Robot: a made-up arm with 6 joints.
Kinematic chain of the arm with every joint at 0, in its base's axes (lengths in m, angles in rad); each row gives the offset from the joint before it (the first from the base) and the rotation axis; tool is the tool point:
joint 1: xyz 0 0 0.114 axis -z
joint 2: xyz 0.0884 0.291 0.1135 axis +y
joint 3: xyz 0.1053 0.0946 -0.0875 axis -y
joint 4: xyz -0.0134 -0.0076 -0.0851 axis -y
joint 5: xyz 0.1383 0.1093 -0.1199 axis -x
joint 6: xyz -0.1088 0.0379 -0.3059 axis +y
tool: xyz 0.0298 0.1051 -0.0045
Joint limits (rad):
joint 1: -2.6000..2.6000
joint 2: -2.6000..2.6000
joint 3: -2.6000..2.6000
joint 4: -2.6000..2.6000
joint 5: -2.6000..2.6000
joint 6: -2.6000..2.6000
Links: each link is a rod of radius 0.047 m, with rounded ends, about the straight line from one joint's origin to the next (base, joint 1, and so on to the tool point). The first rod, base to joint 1, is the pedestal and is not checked.
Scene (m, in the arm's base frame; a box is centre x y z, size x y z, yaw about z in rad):
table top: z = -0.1
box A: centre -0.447 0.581 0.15 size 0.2 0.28 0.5 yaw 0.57
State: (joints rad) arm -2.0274 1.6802 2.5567 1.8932 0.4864 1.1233
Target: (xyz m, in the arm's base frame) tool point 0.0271 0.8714 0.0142
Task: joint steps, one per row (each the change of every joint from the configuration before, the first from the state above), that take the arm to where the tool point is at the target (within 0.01 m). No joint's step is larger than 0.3 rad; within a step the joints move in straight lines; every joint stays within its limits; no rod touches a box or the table.
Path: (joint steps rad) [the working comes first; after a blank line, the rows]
Joints at the target: -0.6033 1.1346 1.8695 0.7309 -0.2272 1.2414
Straight joint move there: touches box A.

1: 0.2553 -0.1901 0.0072 -0.1553 -0.0210 -0.1075
2: 0.2552 -0.1901 0.0072 -0.1553 -0.0210 -0.1075
3: 0.2553 -0.1902 0.0073 -0.1554 -0.0211 -0.1075
4: 0.2552 -0.1901 0.0072 -0.1553 -0.0210 -0.1075
5: 0.2553 -0.1901 0.0072 -0.1553 -0.0210 -0.1075
6: 0.2553 -0.1901 0.0072 -0.1553 -0.0210 -0.1075
7: -0.0359 0.1983 -0.2435 -0.0768 -0.1959 0.2544
8: -0.0358 0.1984 -0.2435 -0.0768 -0.1958 0.2543
9: -0.0358 0.1984 -0.2435 -0.0768 -0.1958 0.2544

